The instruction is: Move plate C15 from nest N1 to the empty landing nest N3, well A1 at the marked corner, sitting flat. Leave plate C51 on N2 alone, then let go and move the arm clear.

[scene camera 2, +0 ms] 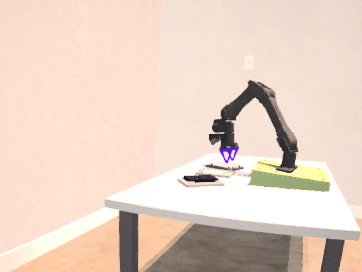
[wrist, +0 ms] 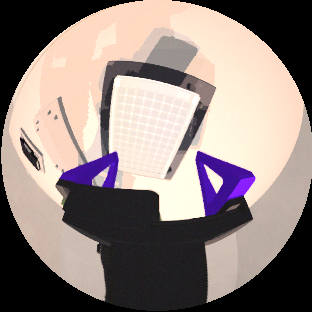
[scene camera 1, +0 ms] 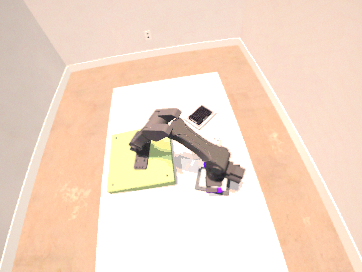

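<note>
A white gridded plate [wrist: 152,125] lies in a dark-framed nest [scene camera 1: 198,187] [wrist: 135,66] and looks flat. My gripper [scene camera 1: 212,177] [scene camera 2: 229,160] [wrist: 156,154] is open and empty above it, its purple fingers spread at the near end of the plate. A light nest [scene camera 2: 215,172] [wrist: 57,127] with small pegs stands beside it and holds no plate. A black plate [scene camera 1: 201,115] [scene camera 2: 201,178] [wrist: 30,149] sits on another light nest [scene camera 1: 194,124] [scene camera 2: 206,184]. Plate and nest names cannot be read, and no A1 mark can be made out.
The arm's base stands on a yellow-green block [scene camera 1: 125,175] [scene camera 2: 290,181] on the white table [scene camera 1: 170,230] [scene camera 2: 225,205]. The arm reaches over the table to the dark-framed nest and hides part of the pegged nest in scene camera 1.
</note>
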